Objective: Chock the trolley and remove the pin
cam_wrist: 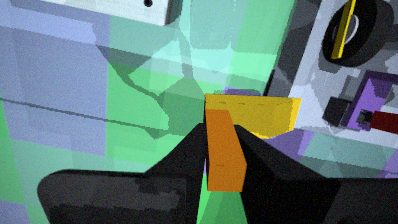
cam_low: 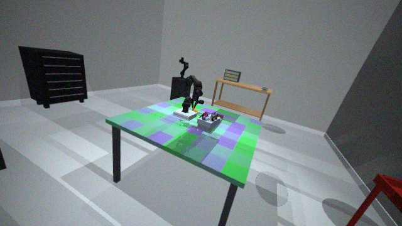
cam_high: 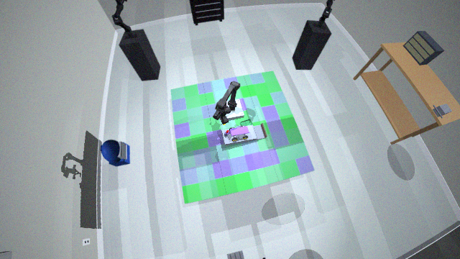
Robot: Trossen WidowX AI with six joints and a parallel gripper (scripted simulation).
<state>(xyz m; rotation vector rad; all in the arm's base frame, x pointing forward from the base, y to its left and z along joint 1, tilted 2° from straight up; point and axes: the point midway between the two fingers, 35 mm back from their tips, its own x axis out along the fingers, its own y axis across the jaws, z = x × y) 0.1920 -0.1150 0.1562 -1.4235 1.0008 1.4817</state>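
Now: the yellow chock 2 cm ahead of my gripper tip, 1 cm to the left of it and 1 cm below it. From my gripper tip the other things lie so: brown block 42 cm to the left, 14 cm below, 8 cm ahead; purple trolley 15 cm to the left, 13 cm ahead, 6 cm below; stop pin 13 cm ahead, 4 cm to the left, 4 cm below.
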